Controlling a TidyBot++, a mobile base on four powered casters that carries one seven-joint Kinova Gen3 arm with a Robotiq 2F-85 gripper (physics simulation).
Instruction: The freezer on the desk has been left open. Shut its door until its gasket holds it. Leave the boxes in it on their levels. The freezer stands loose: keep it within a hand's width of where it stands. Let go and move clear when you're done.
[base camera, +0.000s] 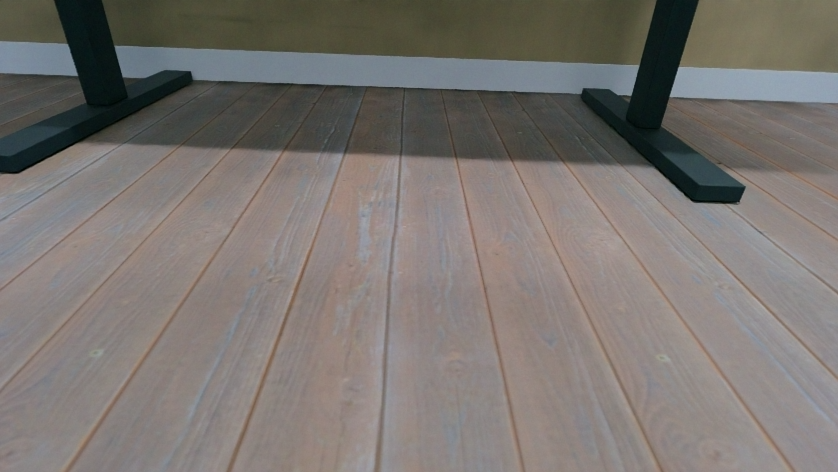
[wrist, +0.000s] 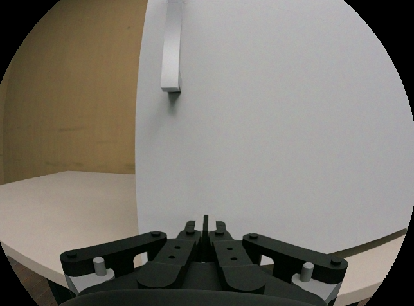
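Places are measured from the arm's base along level axes (x up, y left, z back), in centimetres.
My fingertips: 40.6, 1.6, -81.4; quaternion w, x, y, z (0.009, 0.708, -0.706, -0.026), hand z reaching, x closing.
Note:
Behind a point stands the place of what it marks, as x, y, z.
The freezer's white door (wrist: 280, 125) fills most of the wrist view, its outer face toward the camera. Its grey bar handle (wrist: 172, 50) stands at the upper left, near the door's left edge. My gripper (wrist: 205, 226) is shut and empty, with its fingertips in front of the lower part of the door, below and to the right of the handle. Whether the tips touch the door cannot be told. The freezer's body, its gasket and the boxes inside are hidden behind the door. The freezer does not show in the base camera view.
The pale desk top (wrist: 65, 210) shows left of the door, and a strip of it at the lower right. A tan wall (wrist: 75, 90) is behind. In the base camera view, dark desk legs (base camera: 93, 52) @[-24.8, 66.3, -117.6] (base camera: 662, 64) @[-22.3, -54.4, -112.9] stand left and right on feet on the plank floor (base camera: 428, 293) @[-39.7, -3.5, -55.2].

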